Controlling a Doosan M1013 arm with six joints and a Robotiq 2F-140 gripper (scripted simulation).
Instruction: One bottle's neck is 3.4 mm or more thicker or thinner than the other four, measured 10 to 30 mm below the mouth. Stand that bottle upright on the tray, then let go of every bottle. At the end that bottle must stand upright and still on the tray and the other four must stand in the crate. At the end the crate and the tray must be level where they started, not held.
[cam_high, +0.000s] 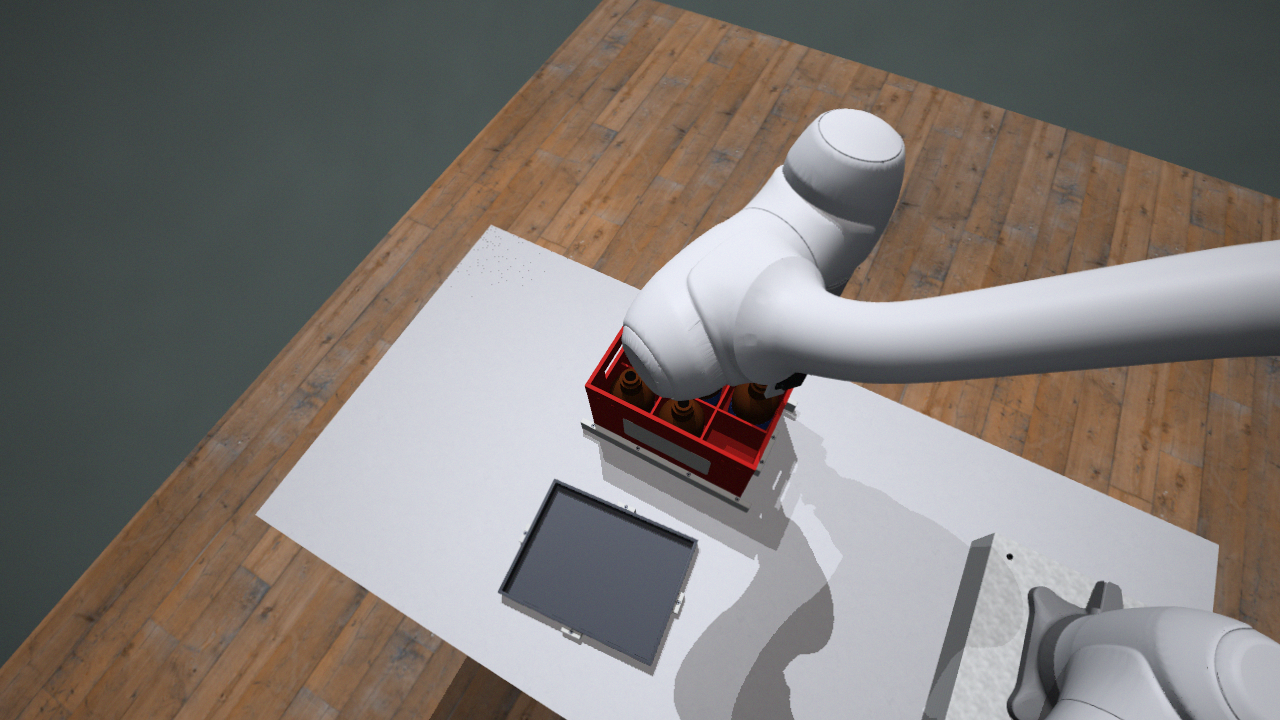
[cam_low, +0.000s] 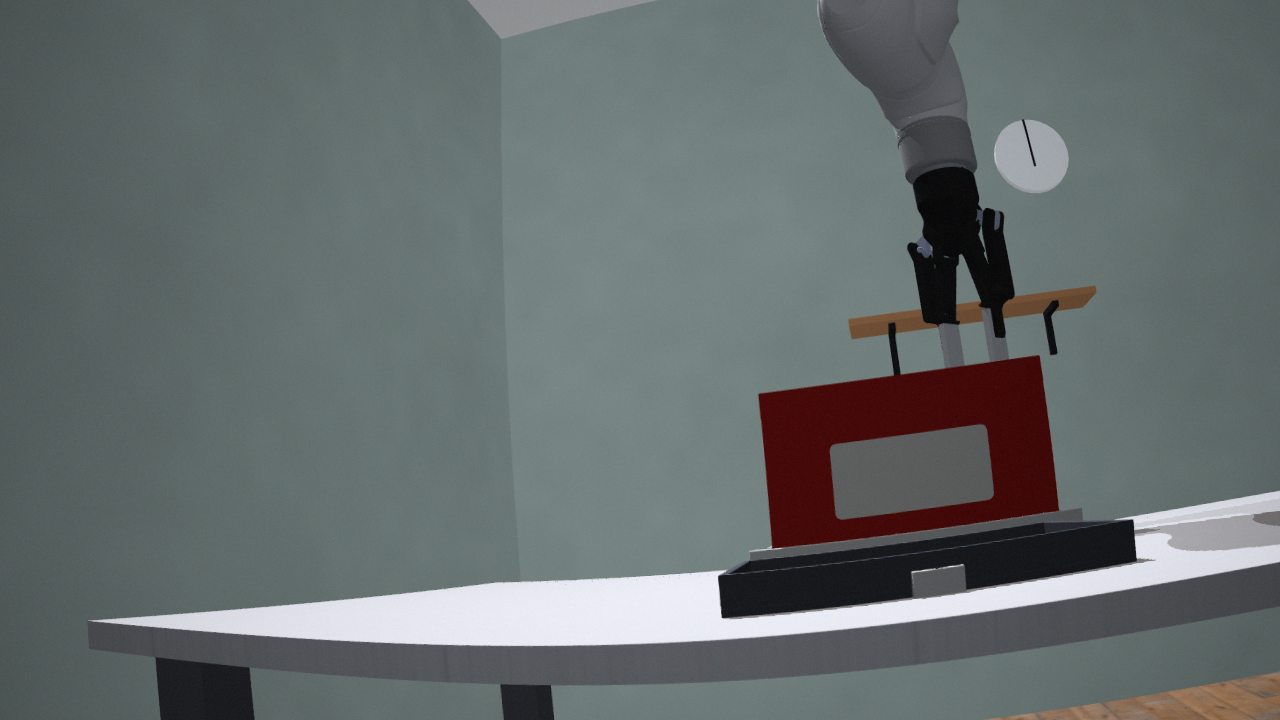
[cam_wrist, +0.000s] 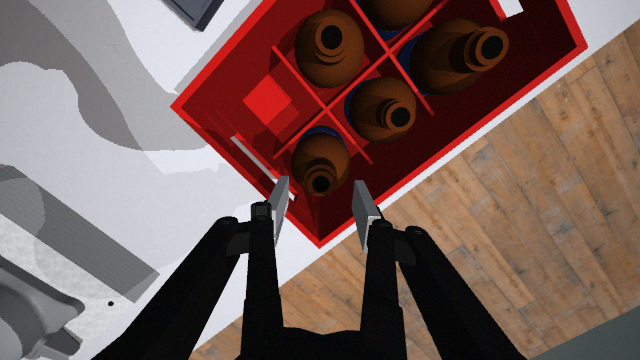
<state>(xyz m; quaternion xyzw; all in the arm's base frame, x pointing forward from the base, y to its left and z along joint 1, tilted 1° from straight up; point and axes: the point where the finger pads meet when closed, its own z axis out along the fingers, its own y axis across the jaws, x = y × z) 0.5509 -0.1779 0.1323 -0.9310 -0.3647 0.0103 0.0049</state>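
Now: hand 90 mm short of the crate, 40 mm to the right of it and 130 mm above it. Also, from my hand: dark tray (110 mm ahead, 330 mm to the left, 200 mm below).
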